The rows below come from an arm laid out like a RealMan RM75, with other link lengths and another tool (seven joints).
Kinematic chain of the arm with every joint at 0, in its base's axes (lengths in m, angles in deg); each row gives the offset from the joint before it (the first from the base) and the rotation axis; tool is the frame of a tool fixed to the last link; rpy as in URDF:
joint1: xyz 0 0 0.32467 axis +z
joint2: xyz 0 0 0 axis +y
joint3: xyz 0 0 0.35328 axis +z
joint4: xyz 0 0 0 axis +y
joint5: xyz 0 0 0.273 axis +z
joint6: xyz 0 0 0 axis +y
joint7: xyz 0 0 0.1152 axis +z
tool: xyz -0.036 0.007 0.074 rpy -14.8 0 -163.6
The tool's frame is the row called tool.
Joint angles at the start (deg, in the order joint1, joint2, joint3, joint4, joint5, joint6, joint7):
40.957, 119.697, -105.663, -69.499, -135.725, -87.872, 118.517
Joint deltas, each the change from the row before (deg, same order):
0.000, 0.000, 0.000, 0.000, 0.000, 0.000, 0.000
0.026, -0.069, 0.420, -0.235, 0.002, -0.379, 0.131
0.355, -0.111, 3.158, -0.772, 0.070, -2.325, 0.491
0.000, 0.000, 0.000, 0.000, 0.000, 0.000, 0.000
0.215, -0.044, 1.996, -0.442, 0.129, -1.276, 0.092
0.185, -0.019, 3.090, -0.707, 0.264, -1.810, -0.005
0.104, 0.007, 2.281, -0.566, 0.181, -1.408, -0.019
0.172, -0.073, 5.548, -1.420, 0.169, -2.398, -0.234
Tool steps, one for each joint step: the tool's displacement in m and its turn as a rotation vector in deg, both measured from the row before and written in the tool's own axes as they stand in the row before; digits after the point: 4 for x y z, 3 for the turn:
0.0000, 0.0000, 0.0000, 0.000, 0.000, 0.000
-0.0002, 0.0015, -0.0022, -0.003, 0.035, 0.276
-0.0001, 0.0095, -0.0129, 0.341, 0.440, 2.000
0.0000, 0.0000, 0.0000, 0.000, 0.000, 0.000
0.0005, 0.0057, -0.0081, 0.195, 0.529, 1.111
0.0005, 0.0081, -0.0122, 0.329, 1.058, 1.688
0.0001, 0.0054, -0.0091, 0.290, 0.779, 1.191
0.0000, 0.0160, -0.0218, -0.290, 2.451, 2.888

